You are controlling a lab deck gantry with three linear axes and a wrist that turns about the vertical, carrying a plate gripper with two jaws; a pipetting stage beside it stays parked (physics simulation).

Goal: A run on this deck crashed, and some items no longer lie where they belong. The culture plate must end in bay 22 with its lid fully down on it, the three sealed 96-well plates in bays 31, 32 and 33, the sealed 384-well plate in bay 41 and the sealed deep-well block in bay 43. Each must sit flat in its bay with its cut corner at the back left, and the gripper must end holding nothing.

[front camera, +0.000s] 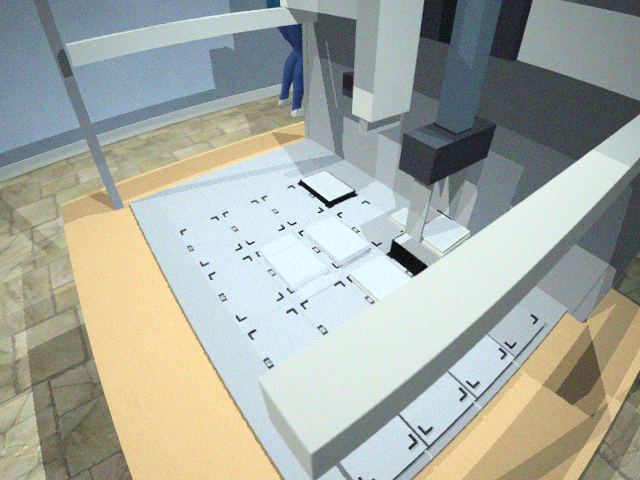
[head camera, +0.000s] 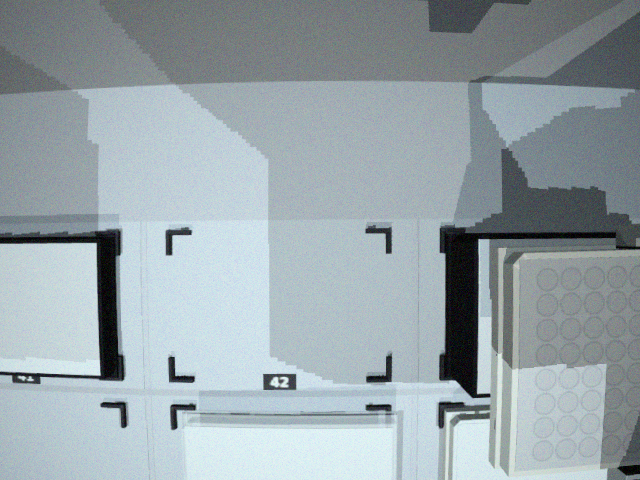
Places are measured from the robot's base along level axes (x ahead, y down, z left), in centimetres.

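Pixels of known places: gripper, fingertip midpoint: (front camera: 429,226); robot's base, origin of the base link: (front camera: 181,232).
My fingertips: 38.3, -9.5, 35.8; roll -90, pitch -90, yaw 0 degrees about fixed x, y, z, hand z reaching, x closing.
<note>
Ahead of a thing's pixels: the offset from my fingertips to its top centre, as dx, dy, dz. "pt": to the spot under its first point.
My gripper (front camera: 434,219) is shut on a 96-well plate {+0.0, -0.8, +0.0} (front camera: 448,233) (head camera: 578,382) and holds it level above bay 43. The plate's cut corner is at the back left in the head view. Below it stands the black deep-well block {+0.9, +5.3, +0.6} (front camera: 407,254) (head camera: 461,310) in bay 43. A black-based plate {-31.9, +8.0, +0.6} (front camera: 327,184) (head camera: 46,304) sits in bay 41. A white plate {+0.9, +8.0, -10.1} (front camera: 381,276) (head camera: 470,444) lies in bay 33. A clear-rimmed plate {-14.9, +7.8, -10.1} (front camera: 337,240) (head camera: 289,452) lies in bay 32. Another pale plate {-11.8, +7.2, -20.8} (front camera: 293,260) lies at bay 22. I cannot tell whether its lid is seated.
The parked pipetting stage (front camera: 385,62) hangs left of the gripper in the front view. A pale frame beam (front camera: 439,310) crosses the foreground and hides part of the deck. Bay 42's label {pt -15.5, +9.5, -4.0} (head camera: 279,381) and corner marks show between bays 41 and 43.
</note>
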